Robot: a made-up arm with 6 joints. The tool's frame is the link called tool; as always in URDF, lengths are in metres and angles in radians. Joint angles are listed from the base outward.
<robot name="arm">
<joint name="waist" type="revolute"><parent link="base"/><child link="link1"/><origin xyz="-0.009 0.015 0.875" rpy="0 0 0"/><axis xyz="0 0 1"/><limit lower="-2.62" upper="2.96"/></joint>
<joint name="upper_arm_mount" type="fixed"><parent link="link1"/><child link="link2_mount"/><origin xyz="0.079 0.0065 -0.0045" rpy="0 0 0"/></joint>
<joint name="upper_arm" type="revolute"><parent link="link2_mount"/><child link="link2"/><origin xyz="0.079 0.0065 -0.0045" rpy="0 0 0"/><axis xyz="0 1 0"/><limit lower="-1.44" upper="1.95"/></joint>
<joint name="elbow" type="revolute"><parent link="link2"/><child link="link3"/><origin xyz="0.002 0.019 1.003" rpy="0 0 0"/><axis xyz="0 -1 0"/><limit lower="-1.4" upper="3.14"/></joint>
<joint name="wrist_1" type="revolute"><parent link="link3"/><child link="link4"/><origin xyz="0.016 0.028 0.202" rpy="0 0 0"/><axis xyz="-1 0 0"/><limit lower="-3.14" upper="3.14"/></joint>
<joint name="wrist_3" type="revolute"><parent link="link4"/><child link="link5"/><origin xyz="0.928 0.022 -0.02" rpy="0 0 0"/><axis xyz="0 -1 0"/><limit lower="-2.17" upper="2.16"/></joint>
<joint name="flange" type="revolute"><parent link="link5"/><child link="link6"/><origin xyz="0.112 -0.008 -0.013" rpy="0 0 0"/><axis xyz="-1 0 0"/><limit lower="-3.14" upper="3.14"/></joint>
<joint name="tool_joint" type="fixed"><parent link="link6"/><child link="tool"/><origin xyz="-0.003 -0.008 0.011" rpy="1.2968 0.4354 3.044"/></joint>
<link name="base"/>
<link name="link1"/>
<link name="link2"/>
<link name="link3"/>
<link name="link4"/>
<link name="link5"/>
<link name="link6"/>
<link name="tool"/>
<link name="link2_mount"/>
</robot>
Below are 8 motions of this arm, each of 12 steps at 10 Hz.
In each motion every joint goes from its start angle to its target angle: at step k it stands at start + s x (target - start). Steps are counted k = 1, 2, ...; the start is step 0. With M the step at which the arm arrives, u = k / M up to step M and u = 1 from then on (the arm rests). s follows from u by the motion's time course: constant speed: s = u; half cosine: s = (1 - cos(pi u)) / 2; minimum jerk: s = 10 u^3 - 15 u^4 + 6 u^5.
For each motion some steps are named. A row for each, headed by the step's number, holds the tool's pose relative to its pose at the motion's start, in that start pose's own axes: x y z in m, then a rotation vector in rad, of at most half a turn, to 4 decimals.
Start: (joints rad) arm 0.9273 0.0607 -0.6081 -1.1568 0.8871 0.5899
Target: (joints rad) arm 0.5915 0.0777 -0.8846 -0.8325 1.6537 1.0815
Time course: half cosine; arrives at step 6
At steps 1, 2, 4, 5, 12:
1: -0.0142 -0.0047 -0.0288 0.0655 -0.0015 -0.0510
2: -0.0477 -0.0139 -0.1075 0.2464 -0.0075 -0.1835
4: -0.0998 -0.0183 -0.3174 0.7437 -0.0397 -0.5003
5: -0.1047 -0.0143 -0.3905 0.9221 -0.0578 -0.6023
12: -0.1047 -0.0123 -0.4165 0.9864 -0.0653 -0.6380

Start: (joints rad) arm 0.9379 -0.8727 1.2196 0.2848 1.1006 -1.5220
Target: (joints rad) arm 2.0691 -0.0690 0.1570 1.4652 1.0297 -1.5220
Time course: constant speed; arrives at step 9
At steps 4, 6, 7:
4: 1.0333 0.3496 -0.4756 0.0233 -0.8318 0.0001
6: 1.5280 0.0956 -0.4303 -0.2692 -1.1543 0.0842
7: 1.6955 -0.1092 -0.3390 -0.4785 -1.2543 0.1455

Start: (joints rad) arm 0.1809 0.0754 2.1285 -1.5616 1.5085 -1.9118
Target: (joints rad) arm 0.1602 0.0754 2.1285 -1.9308 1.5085 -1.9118
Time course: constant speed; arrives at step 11
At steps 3, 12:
3: -0.0014 0.0074 0.0047 -0.0257 0.0441 -0.0810
12: -0.0016 0.0288 0.0170 -0.0933 0.1623 -0.2969

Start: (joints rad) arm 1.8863 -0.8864 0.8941 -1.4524 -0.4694 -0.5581
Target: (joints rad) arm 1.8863 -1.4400 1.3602 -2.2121 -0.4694 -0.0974
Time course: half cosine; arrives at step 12
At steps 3, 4, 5, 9, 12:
3: 0.1589 -0.1154 0.1410 -0.0293 0.1387 0.1218
4: 0.2860 -0.1903 0.2298 -0.0490 0.2353 0.2098
5: 0.4476 -0.2696 0.3203 -0.0711 0.3461 0.3142
9: 1.2004 -0.4805 0.5222 -0.1523 0.7646 0.7522
12: 1.4462 -0.5061 0.5282 -0.1749 0.8811 0.8914

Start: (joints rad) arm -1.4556 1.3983 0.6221 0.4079 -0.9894 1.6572
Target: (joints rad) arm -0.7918 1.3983 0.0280 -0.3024 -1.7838 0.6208
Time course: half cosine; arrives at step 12
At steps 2, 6, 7, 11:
2: -0.0446 0.0855 0.0231 -0.0724 0.0586 -0.0213
6: -0.3023 0.5661 0.2879 -0.5407 0.4664 0.0897
7: -0.3667 0.6798 0.3972 -0.6713 0.5772 0.2041
11: -0.5088 0.9106 0.7349 -0.9759 0.7951 0.6758

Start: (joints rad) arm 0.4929 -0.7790 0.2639 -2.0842 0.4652 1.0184
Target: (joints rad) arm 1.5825 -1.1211 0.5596 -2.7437 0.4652 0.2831
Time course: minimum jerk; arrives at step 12
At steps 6, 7, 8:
6: -0.0605 0.4684 0.1143 -1.0460 -0.5287 0.4344
7: -0.1439 0.6241 0.0752 -1.3454 -0.7388 0.5690
8: -0.2392 0.7522 0.0057 -1.6017 -0.9438 0.6881

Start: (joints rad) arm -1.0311 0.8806 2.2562 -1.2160 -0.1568 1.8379
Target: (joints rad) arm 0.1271 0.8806 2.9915 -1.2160 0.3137 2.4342
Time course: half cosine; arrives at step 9
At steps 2, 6, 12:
2: -0.0494 0.1367 0.0620 -0.0145 -0.0856 -0.1015
6: -0.0403 0.8059 -0.0089 -0.1405 -0.7792 -0.2992
12: 0.0851 0.9505 -0.1339 -0.2337 -1.0818 -0.1840

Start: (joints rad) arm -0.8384 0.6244 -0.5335 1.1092 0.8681 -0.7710
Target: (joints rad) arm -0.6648 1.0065 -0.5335 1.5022 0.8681 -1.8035
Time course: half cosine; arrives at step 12
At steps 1, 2, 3, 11, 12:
1: -0.0024 -0.0088 -0.0009 -0.0168 -0.0033 0.0103
2: -0.0093 -0.0346 -0.0034 -0.0656 -0.0137 0.0408
3: -0.0190 -0.0760 -0.0068 -0.1420 -0.0329 0.0906
11: -0.0364 -0.5191 -0.0085 -0.8168 -0.4283 0.6702
12: -0.0351 -0.5279 -0.0080 -0.8274 -0.4401 0.6825

